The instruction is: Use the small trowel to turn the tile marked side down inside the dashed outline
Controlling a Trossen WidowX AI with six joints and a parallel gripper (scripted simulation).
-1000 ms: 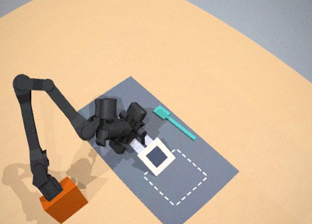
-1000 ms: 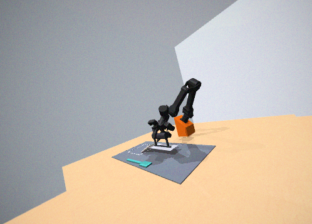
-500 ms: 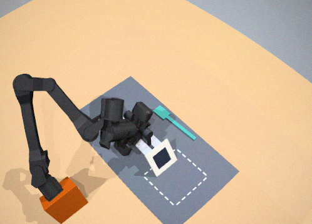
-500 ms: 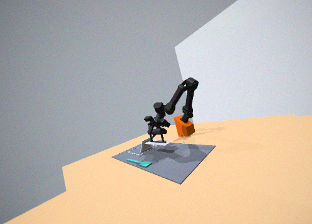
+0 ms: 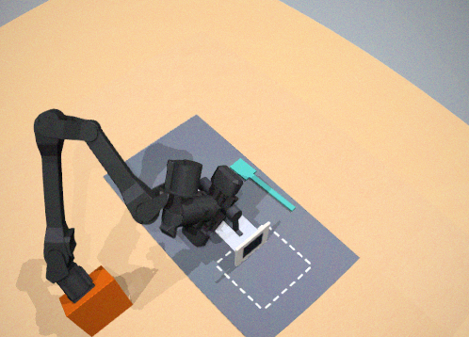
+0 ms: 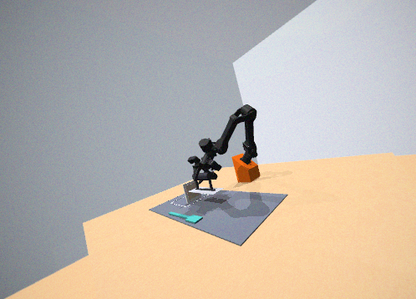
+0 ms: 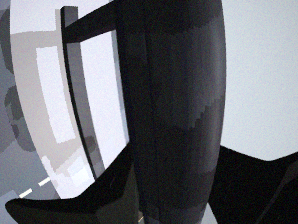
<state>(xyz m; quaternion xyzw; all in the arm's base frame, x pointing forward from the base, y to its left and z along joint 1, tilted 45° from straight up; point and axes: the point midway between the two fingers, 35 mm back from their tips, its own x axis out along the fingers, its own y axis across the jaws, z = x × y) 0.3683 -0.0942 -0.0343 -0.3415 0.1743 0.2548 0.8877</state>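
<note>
Now: the tile 8 cm to the right of my gripper tip, 5 cm below it and 3 cm behind it. The rest, counted from my gripper tip: grey mat 12 cm below, 4 cm to the left; teal trowel 14 cm ahead, 10 cm below, 4 cm to the left.
</note>
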